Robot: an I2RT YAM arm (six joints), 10 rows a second.
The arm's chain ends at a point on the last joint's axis. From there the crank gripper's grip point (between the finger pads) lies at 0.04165 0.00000 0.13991 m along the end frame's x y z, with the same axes.
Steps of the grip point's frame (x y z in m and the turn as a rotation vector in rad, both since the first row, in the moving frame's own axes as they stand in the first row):
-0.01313 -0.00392 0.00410 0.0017 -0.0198 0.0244
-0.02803 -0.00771 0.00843 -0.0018 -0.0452 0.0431
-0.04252 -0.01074 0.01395 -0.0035 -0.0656 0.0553
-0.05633 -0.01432 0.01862 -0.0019 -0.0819 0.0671
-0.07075 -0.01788 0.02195 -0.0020 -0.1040 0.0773
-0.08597 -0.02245 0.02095 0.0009 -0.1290 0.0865
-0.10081 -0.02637 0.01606 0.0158 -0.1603 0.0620
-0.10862 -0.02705 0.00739 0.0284 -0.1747 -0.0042
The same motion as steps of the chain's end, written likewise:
-0.01034 -0.00466 0.00330 0.0017 -0.0198 0.0244
-0.02162 -0.00962 0.00669 -0.0018 -0.0452 0.0431
-0.03319 -0.01328 0.01153 -0.0035 -0.0656 0.0553
-0.04465 -0.01699 0.01569 -0.0019 -0.0819 0.0671
-0.05588 -0.02081 0.01839 -0.0020 -0.1040 0.0773
-0.06750 -0.02513 0.01676 0.0009 -0.1290 0.0865
-0.07795 -0.02599 0.01121 0.0158 -0.1603 0.0620
-0.08366 -0.02287 0.00234 0.0284 -0.1747 -0.0042

